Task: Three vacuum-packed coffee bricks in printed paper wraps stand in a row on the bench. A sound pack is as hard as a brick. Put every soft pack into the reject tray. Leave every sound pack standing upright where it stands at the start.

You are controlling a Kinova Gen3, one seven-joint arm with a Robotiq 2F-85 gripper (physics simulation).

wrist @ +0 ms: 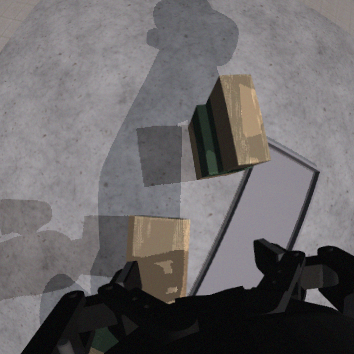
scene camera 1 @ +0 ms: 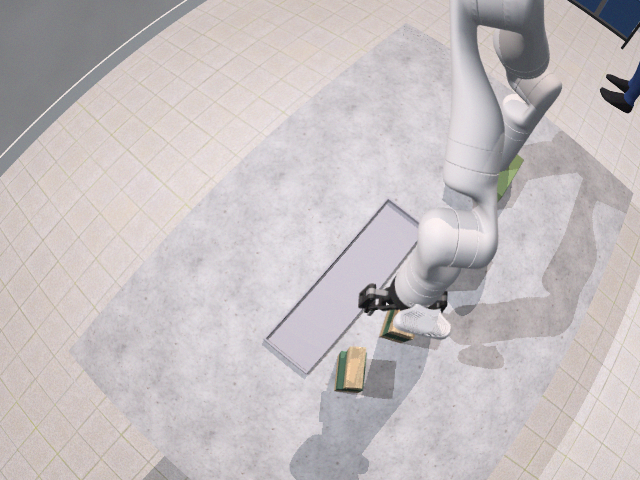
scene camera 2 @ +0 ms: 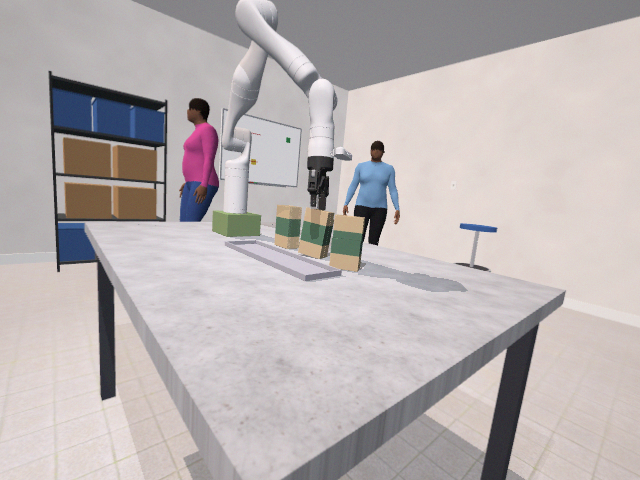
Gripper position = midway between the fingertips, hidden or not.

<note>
I see my gripper (scene camera 1: 393, 312) and a grey reject tray (wrist: 271, 207).
My gripper shows as well in the wrist view (wrist: 197, 263) and in scene camera 2 (scene camera 2: 318, 209).
</note>
